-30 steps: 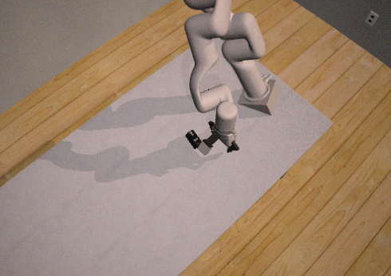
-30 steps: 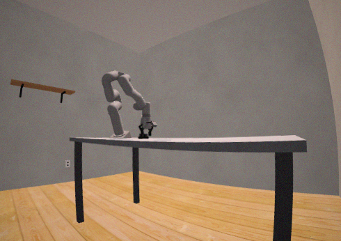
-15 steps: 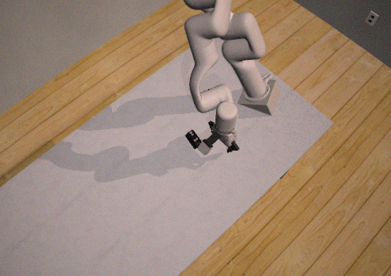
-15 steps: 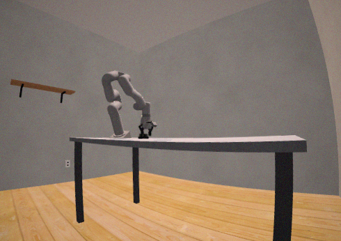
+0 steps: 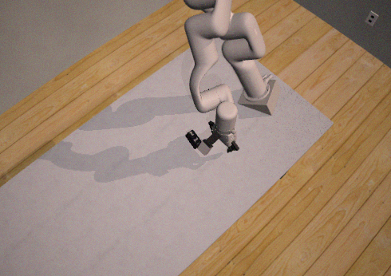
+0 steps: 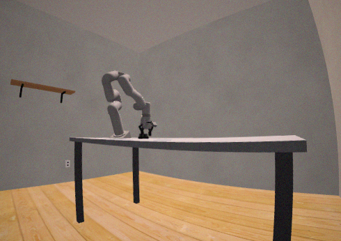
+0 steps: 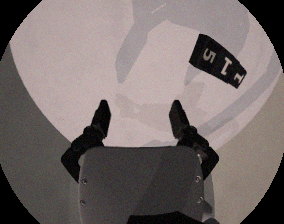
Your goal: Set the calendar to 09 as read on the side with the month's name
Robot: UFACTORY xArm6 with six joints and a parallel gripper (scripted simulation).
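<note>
Right now my hand is 80 mm short of the black cube, 80 mm to the left of it and 10 mm above it. Round my hand: black date cube (80 mm ahead, 110 mm to the right, 10 mm below).
</note>
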